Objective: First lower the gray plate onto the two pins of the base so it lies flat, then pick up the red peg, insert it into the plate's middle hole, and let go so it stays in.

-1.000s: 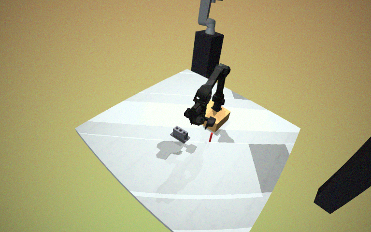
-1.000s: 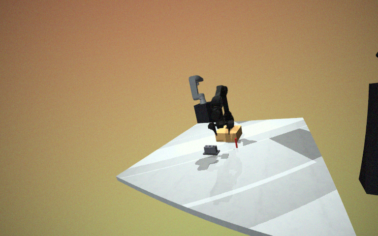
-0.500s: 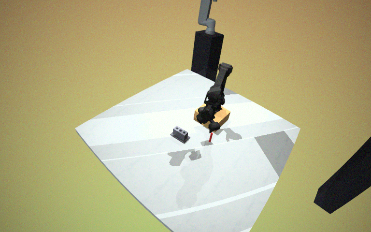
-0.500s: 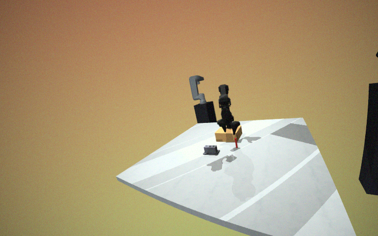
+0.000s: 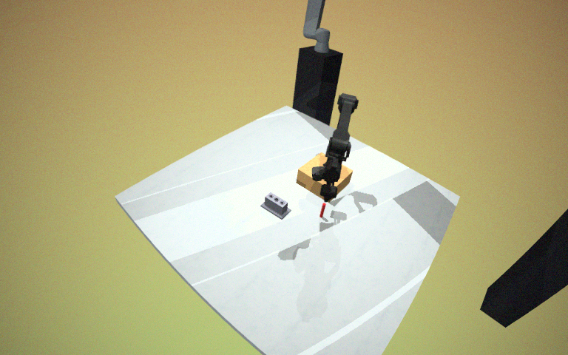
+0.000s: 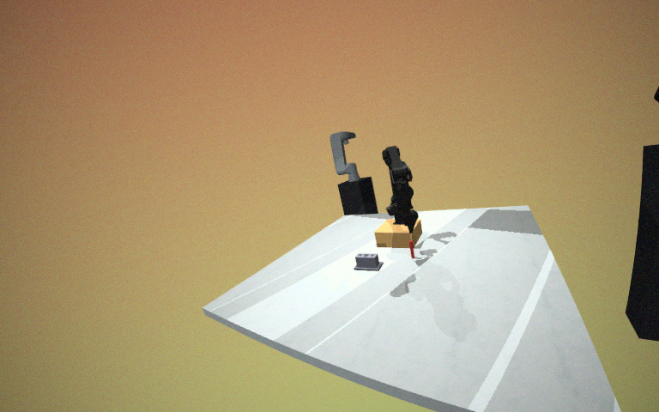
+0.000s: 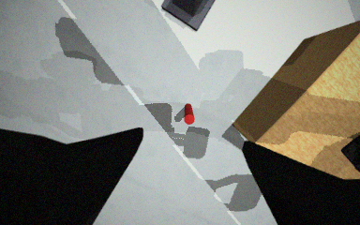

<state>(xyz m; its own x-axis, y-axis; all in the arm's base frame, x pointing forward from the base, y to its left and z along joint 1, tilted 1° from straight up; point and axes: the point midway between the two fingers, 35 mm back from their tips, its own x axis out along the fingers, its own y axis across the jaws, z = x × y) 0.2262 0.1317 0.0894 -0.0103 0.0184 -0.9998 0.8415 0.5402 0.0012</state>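
Now: gripper tip 10 cm above the red peg. From my gripper tip the other things lie so: gray plate: 12 cm ahead, 17 cm to the right, 9 cm below; dark flat base: 12 cm ahead, 16 cm to the right, 13 cm below.
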